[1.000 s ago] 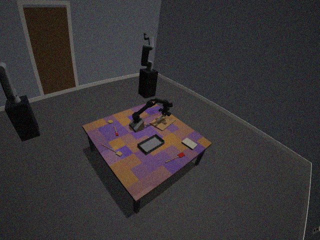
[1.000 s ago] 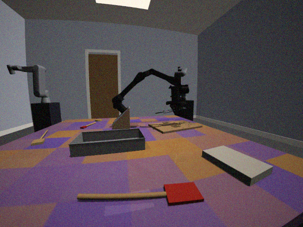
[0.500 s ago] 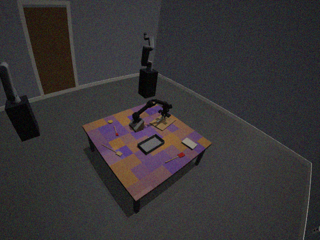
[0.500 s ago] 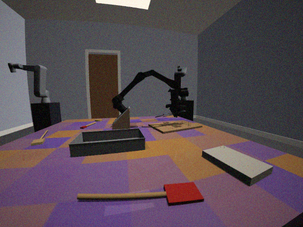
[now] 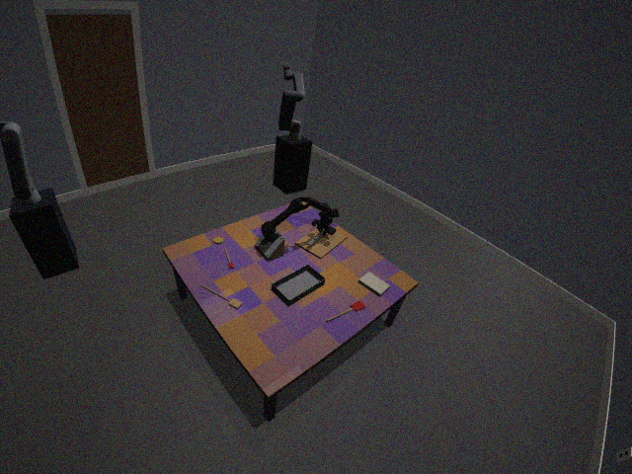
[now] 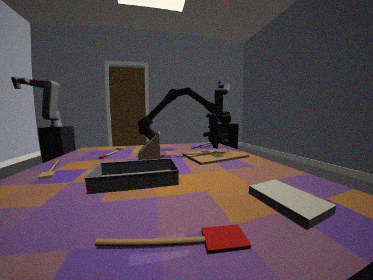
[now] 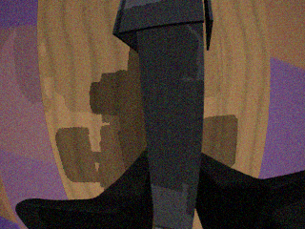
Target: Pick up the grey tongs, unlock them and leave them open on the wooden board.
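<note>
Now: gripper tip 40 mm above the wooden board. From my gripper tip the other things lie so: roasting tin 290 mm ahead, 450 mm to the right, 20 mm below; then white block 550 mm ahead, 10 mm to the right, 40 mm below; then red spatula 620 mm ahead, 300 mm to the right, 40 mm below.
</note>
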